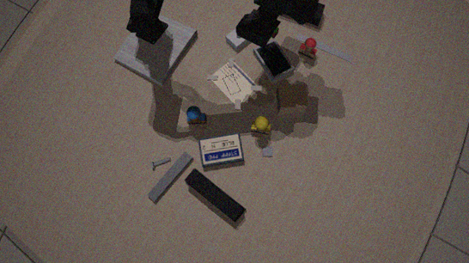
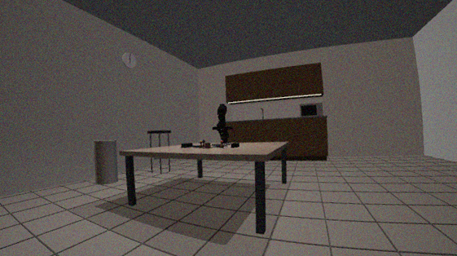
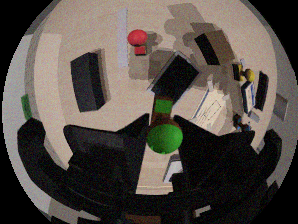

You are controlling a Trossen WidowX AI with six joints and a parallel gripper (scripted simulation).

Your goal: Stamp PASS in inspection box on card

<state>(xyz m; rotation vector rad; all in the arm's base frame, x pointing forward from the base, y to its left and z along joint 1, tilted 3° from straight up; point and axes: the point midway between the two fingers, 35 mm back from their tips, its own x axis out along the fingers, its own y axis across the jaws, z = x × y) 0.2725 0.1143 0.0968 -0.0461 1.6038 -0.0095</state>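
The black ink pad lies 9 cm below my gripper tip, 3 cm to the right of it and 3 cm ahead of it. The rest, counted from my gripper tip: grey block 8 cm below, 7 cm behind, 2 cm to the right; green-knobbed stamp right at my gripper tip; red stamp 9 cm ahead, 7 cm below, 4 cm to the left.
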